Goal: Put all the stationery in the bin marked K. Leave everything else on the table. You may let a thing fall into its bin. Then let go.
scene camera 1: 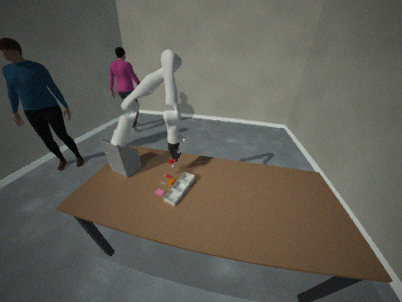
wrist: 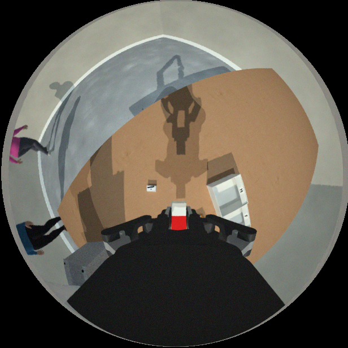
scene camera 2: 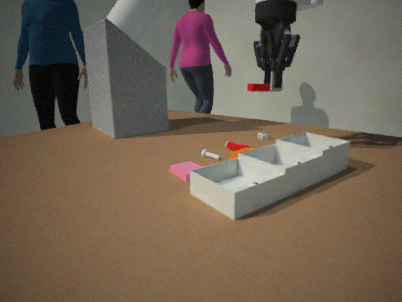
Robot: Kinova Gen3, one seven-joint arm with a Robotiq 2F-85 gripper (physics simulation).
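Places are measured from the arm's base along level axes (x ahead, y left, z up), in millimetres.
Where they show: gripper, fingertip midpoint: point(scene camera 1: 174, 160) point(scene camera 2: 271, 90); arm's base at its link origin: point(scene camera 1: 118, 145) point(scene camera 2: 117, 39).
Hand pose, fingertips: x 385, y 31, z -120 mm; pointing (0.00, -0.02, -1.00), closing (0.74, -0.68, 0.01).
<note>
Each offset is from my fingertips to the top centre of the thing. "pt": to the spot under its first point.
My gripper point(scene camera 1: 174, 157) point(scene camera 2: 273, 87) point(wrist: 178, 211) is shut on a red and white block {dy -10, dx -10, dz +14 mm} point(scene camera 1: 171, 161) point(scene camera 2: 258, 87) point(wrist: 179, 222), an eraser by its look, and holds it above the table, behind the bins. A white row of three open bins {pt dy -284, dx +32, dz -89 mm} point(scene camera 1: 170, 201) point(scene camera 2: 212, 197) point(wrist: 243, 198) lies on the table, to the gripper's right in the wrist view. Its label letters are too small to read surely. A pink pad {dy -205, dx -61, dz -105 mm} point(scene camera 1: 160, 192) point(scene camera 2: 185, 170) lies flat beside the bins' near end. The bin floors are partly hidden.
Beside the bins lie an orange piece point(scene camera 1: 171, 182) point(scene camera 2: 240, 154), a red cylinder {dy -54, dx -48, dz -100 mm} point(scene camera 1: 168, 176) point(scene camera 2: 237, 146) and a white bolt {dy -120, dx -68, dz -101 mm} point(scene camera 1: 162, 183) point(scene camera 2: 210, 154). A small white piece {dy +66, dx -37, dz -103 mm} point(scene camera 2: 263, 136) point(wrist: 151, 188) lies farther back. A grey pedestal point(scene camera 1: 122, 159) point(scene camera 2: 130, 90) point(wrist: 85, 262) stands at the arm's base.
</note>
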